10 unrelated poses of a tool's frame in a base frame.
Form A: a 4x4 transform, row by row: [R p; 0 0 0 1], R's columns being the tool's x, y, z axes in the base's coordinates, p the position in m. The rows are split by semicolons.
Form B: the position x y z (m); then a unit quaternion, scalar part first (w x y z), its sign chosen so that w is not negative. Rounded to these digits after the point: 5 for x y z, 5 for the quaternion.
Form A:
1: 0.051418 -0.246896 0.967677 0.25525; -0.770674 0.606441 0.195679 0.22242; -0.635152 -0.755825 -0.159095 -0.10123; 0 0 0 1
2: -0.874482 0.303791 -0.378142 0.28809; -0.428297 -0.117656 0.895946 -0.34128; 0.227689 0.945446 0.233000 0.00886; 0 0 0 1
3: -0.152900 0.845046 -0.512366 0.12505; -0.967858 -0.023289 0.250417 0.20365; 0.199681 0.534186 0.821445 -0.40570; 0 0 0 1
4: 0.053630 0.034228 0.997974 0.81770; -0.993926 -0.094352 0.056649 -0.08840; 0.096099 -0.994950 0.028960 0.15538; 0 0 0 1
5: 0.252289 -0.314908 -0.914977 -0.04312; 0.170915 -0.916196 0.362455 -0.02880; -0.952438 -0.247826 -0.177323 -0.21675; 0 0 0 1
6: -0.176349 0.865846 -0.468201 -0.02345; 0.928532 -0.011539 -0.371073 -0.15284; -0.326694 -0.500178 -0.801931 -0.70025; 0 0 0 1
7: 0.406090 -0.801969 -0.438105 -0.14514; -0.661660 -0.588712 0.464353 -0.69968; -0.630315 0.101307 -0.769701 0.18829; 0 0 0 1
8: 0.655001 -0.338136 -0.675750 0.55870; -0.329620 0.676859 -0.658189 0.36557; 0.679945 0.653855 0.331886 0.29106; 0 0 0 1
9: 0.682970 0.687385 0.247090 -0.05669; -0.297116 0.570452 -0.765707 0.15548; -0.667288 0.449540 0.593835 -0.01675; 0 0 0 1
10: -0.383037 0.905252 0.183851 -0.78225; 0.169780 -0.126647 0.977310 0.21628; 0.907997 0.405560 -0.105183 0.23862; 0 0 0 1
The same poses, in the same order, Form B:
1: 0.25525 0.22242 -0.10123 0.61212 -0.38861 0.65462 -0.21392
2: 0.28809 -0.34128 0.00886 0.24539 0.05043 -0.61722 -0.74584
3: 0.12505 0.20365 -0.40570 0.64134 0.11062 -0.27756 -0.70669
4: 0.81770 -0.08840 0.15538 0.49705 -0.52892 0.45361 -0.51713
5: -0.04312 -0.02880 -0.21675 0.19923 -0.76580 0.04701 0.60963
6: -0.02345 -0.15284 -0.70025 0.05045 -0.63975 -0.70120 0.31063
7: -0.14514 -0.69968 0.18829 0.10917 -0.83134 0.44014 0.32129
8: 0.55870 0.36557 0.29106 0.81605 0.40195 -0.41532 0.00261
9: -0.05669 0.15548 -0.01675 0.84369 0.36010 0.27095 -0.29172
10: -0.78225 0.21628 0.23862 0.31030 -0.46065 -0.58343 -0.59256
